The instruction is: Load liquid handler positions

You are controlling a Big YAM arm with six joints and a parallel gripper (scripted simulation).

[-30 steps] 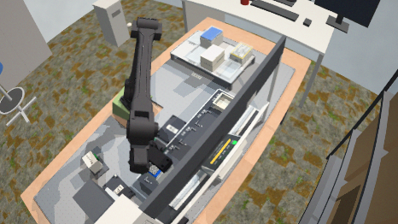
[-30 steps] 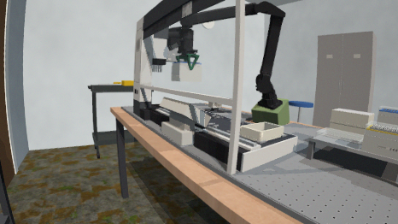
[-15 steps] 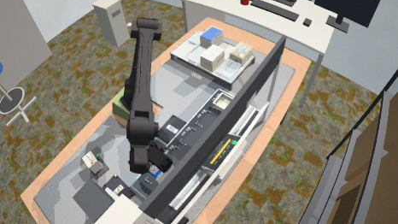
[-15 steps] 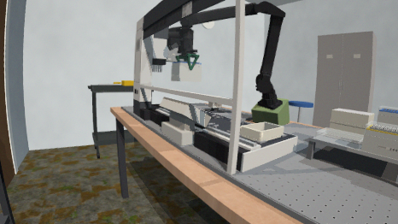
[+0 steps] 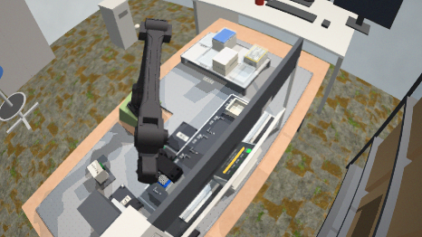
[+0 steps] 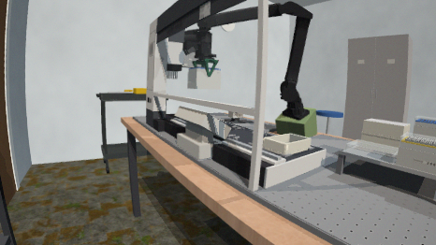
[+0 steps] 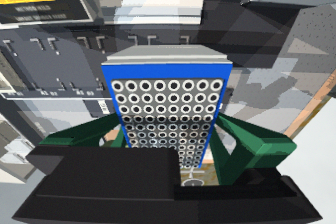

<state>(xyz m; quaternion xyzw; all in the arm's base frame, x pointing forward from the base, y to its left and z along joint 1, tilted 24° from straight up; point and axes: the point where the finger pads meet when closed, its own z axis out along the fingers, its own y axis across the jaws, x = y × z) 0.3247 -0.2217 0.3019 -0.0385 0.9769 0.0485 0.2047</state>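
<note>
The blue tip rack lies 10 mm to the right of my hand and 10 mm behind it. The rest, counted from my hand: dark pad labelled LP1 (260 mm below, 190 mm to the right, 130 mm behind); white label (260 mm below, 230 mm to the left, 190 mm behind); dark gantry beam (240 mm above, 220 mm to the left, 170 mm ahead).
</note>
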